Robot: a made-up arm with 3 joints. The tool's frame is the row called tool. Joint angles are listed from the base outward. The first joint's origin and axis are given. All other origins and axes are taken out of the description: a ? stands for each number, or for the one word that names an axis. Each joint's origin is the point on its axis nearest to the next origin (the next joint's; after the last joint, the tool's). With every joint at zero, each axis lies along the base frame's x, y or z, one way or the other. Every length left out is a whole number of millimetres.
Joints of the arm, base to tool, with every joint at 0 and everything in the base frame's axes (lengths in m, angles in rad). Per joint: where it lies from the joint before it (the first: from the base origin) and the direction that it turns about. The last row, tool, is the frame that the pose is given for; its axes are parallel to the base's.
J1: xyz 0 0 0.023 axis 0 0 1
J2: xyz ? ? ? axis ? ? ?
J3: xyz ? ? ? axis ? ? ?
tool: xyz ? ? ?
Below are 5 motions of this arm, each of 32 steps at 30 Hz.
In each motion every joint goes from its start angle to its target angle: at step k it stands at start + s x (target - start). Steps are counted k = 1, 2, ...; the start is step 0. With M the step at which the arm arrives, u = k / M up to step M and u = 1 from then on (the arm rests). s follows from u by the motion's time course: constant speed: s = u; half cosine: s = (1 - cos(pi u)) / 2; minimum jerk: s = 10 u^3 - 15 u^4 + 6 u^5.
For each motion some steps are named. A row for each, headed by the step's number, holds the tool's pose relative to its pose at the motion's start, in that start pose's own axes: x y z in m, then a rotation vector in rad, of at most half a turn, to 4 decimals.
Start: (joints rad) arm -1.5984 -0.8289 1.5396
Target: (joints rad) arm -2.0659 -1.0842 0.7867
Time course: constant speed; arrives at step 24
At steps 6, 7, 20, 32:
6: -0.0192 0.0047 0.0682 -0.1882 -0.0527 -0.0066
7: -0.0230 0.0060 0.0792 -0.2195 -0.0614 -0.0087
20: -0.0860 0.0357 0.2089 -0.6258 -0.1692 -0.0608
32: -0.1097 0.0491 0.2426 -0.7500 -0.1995 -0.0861

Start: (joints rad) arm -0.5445 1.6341 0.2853
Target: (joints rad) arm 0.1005 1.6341 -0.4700
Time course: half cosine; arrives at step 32
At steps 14, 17, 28, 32:
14: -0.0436 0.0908 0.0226 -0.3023 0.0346 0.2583
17: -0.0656 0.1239 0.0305 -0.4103 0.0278 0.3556
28: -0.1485 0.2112 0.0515 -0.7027 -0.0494 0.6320
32: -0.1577 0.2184 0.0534 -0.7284 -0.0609 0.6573

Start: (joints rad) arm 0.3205 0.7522 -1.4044
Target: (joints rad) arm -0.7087 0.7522 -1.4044
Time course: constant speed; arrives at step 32
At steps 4, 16, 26, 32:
4: 0.0241 -0.0115 -0.0685 0.0000 0.1269 -0.0213
16: 0.0409 -0.0477 -0.2840 0.0000 0.5075 -0.0852
26: -0.0092 -0.0769 -0.4576 0.0000 0.8247 -0.1385
32: -0.0653 -0.0926 -0.5511 0.0000 1.0150 -0.1705

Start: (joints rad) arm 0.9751 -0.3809 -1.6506
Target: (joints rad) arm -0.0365 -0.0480 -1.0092
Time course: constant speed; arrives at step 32
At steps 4, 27, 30, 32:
4: -0.0029 0.0065 -0.1042 0.0800 0.1680 0.0067
27: -0.3405 0.0525 -0.5712 0.4813 1.1263 -0.2175
30: -0.4133 0.0583 -0.5995 0.5186 1.2464 -0.2798
32: -0.4635 0.0620 -0.6130 0.5405 1.3254 -0.3256

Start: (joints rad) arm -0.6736 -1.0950 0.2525
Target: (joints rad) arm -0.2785 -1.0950 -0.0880
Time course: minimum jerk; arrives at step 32
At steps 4, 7, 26, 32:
4: 0.0018 0.0032 0.0000 -0.0055 0.0016 0.0061
7: 0.0083 0.0148 0.0002 -0.0250 0.0069 0.0281
26: 0.0717 0.2138 -0.0032 -0.3201 0.0341 0.3759
32: 0.0731 0.2257 -0.0037 -0.3360 0.0326 0.3957

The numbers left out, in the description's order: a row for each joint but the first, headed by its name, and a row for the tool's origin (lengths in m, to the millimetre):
J2: xyz 0.23 0.028 0, axis 0 0 -1
J3: xyz 0.378 0.053 0, axis 1 0 0
tool: xyz 0 -0.155 0.017

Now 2 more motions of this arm.
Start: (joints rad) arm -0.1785 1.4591 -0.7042
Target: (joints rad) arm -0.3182 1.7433 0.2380
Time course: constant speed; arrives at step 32
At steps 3, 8, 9, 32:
3: 0.0002 -0.0123 -0.0234 0.0883 0.0244 -0.0314
8: -0.0022 -0.0299 -0.0623 0.2353 0.0588 -0.0885
9: -0.0031 -0.0329 -0.0700 0.2647 0.0647 -0.1006
32: -0.0430 -0.0630 -0.2285 0.9276 0.1016 -0.4279

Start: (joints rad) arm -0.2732 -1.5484 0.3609
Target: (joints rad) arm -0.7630 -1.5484 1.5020
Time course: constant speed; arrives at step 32
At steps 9, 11, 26, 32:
9: -0.0461 -0.0475 -0.0309 0.3204 -0.0689 -0.1200
11: -0.0563 -0.0552 -0.0377 0.3913 -0.0896 -0.1438
26: -0.1235 -0.0834 -0.0810 0.9145 -0.3028 -0.2800
32: -0.1443 -0.0836 -0.0910 1.1172 -0.4148 -0.3084

